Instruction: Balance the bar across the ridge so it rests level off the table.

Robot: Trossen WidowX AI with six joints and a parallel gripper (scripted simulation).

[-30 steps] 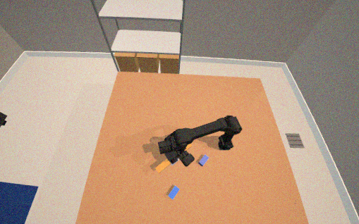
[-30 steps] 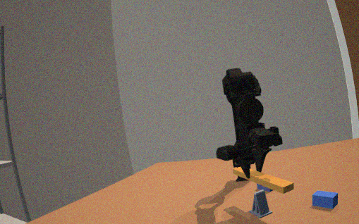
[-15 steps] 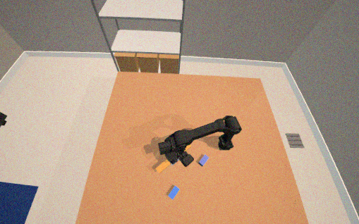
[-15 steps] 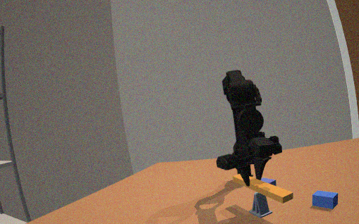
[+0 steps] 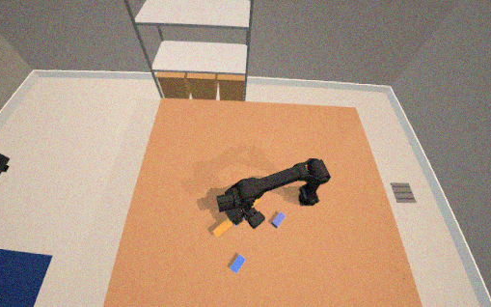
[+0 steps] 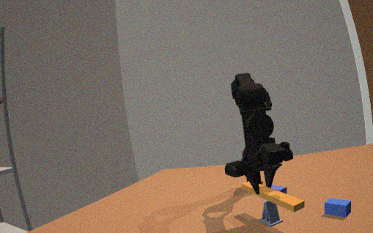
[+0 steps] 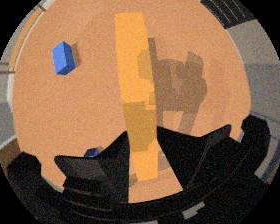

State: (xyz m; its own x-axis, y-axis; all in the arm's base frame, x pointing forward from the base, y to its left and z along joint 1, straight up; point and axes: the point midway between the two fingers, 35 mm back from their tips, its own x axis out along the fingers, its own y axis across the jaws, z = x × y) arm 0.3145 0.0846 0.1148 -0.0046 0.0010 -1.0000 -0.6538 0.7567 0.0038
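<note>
The long orange bar lies 2 cm ahead of my gripper tip and 2 cm to the left of it. From my gripper tip the other things lie so: blue block (2 cm ahead, 21 cm to the left, 6 cm below).
</note>
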